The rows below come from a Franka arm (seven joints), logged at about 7 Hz.
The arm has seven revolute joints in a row. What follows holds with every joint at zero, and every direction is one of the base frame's.
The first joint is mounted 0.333 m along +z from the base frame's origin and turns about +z.
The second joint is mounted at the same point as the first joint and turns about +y.
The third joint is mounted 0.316 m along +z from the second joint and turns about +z.
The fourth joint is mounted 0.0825 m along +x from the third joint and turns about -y.
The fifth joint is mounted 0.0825 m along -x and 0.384 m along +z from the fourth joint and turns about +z.
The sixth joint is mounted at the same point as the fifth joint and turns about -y.
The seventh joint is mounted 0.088 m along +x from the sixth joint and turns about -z.
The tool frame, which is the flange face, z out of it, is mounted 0.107 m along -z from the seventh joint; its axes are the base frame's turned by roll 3.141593, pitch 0 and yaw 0 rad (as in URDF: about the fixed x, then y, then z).
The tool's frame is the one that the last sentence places.
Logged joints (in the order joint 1, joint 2, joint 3, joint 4, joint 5, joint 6, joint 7), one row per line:
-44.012, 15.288, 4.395, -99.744, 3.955, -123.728, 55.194
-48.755, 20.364, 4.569, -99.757, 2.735, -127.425, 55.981
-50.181, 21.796, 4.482, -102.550, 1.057, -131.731, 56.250
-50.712, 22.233, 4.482, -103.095, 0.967, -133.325, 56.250
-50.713, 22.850, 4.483, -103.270, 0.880, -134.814, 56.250
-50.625, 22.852, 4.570, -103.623, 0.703, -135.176, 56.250
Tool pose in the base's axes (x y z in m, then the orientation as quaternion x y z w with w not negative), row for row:
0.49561, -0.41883, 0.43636, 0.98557, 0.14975, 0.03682, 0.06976
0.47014, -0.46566, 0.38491, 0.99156, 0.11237, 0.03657, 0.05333
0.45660, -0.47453, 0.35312, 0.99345, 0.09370, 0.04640, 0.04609
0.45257, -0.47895, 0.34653, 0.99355, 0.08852, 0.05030, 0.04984
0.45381, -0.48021, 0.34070, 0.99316, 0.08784, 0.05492, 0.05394
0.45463, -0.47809, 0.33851, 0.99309, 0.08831, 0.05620, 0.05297
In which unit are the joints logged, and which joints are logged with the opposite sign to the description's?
The joints are logged in degrees. Opposite sign: joint 5, joint 6, joint 7.
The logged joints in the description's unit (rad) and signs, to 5 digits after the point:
-0.76815, 0.26683, 0.07671, -1.74086, -0.06903, 2.15946, -0.96332
-0.85094, 0.35542, 0.07974, -1.74109, -0.04773, 2.22399, -0.97705
-0.87582, 0.38041, 0.07823, -1.78984, -0.01845, 2.29914, -0.98175
-0.88509, 0.38804, 0.07823, -1.79935, -0.01688, 2.32696, -0.98175
-0.88511, 0.39881, 0.07824, -1.80240, -0.01536, 2.35295, -0.98175
-0.88357, 0.39884, 0.07976, -1.80856, -0.01227, 2.35927, -0.98175

